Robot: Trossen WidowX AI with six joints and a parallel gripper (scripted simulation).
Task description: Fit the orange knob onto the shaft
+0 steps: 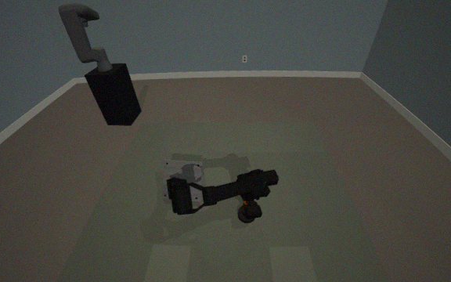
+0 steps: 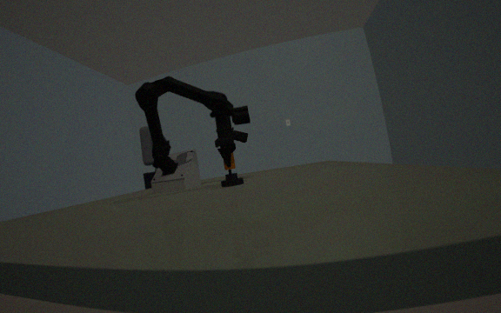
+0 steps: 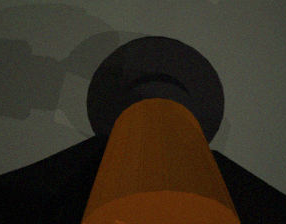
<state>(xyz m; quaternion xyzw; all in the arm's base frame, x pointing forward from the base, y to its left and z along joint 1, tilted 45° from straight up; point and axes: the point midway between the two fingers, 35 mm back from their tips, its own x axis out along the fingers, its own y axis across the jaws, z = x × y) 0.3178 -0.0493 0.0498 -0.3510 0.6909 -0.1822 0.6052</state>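
Now: gripper tip 2 cm below the orange knob. From my gripper tip the other things lie so: dark pedestal (4 cm below).
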